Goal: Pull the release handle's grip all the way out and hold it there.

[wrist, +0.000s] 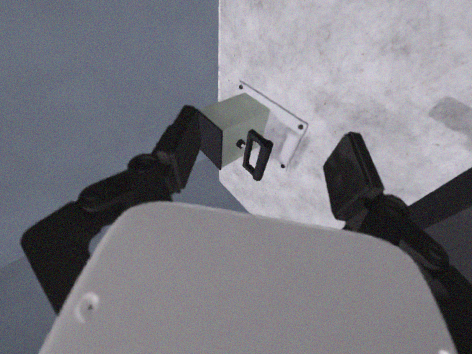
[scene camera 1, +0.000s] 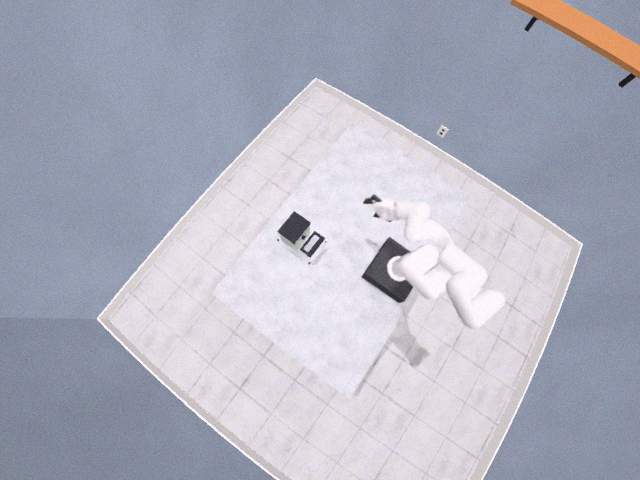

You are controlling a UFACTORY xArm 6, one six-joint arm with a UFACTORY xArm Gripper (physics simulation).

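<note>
The release handle's grip (scene camera 1: 318, 246) (wrist: 265, 160) is a black rectangular ring beside a pale green box (scene camera 1: 304, 238) (wrist: 242, 117) with a dark face. A small black stem end (wrist: 241, 144) shows between the box and the ring. In the wrist view the grip appears between the fingers, a distance beyond them. My gripper (scene camera 1: 371, 208) (wrist: 266, 137) is open and empty. In the scene view it hangs up and right of the handle, well apart from it. The left finger overlaps the box's dark face in the wrist view.
The box stands on a pale mounting plate (wrist: 287, 117) with dark screws, on the whitish table (scene camera 1: 320, 320) (wrist: 350, 60). The arm's black base block (scene camera 1: 382, 276) is at the table's right side. An orange bench (scene camera 1: 584, 28) stands far off at the upper right.
</note>
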